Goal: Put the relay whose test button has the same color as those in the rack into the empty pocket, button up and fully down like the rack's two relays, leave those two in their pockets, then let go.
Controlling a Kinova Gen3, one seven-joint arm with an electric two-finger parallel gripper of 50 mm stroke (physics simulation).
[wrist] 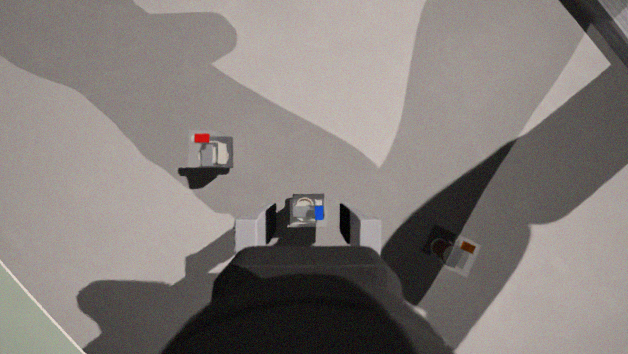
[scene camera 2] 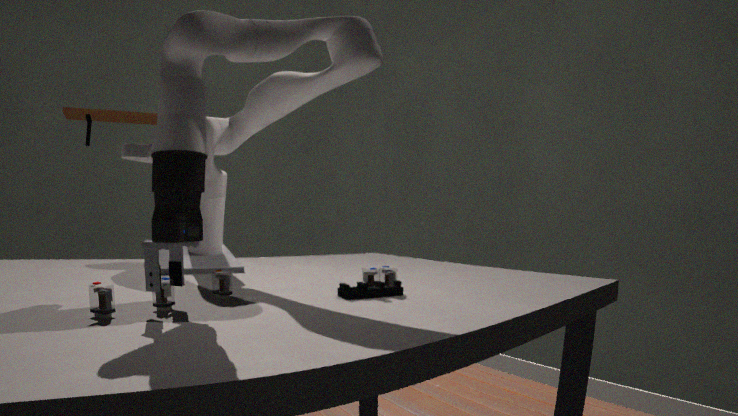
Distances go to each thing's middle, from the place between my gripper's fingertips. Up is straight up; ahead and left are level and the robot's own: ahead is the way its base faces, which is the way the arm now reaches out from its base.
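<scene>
Black rack (scene camera 2: 346,292): 340 mm left of my hand, 30 mm behind, 20 mm below.
</scene>
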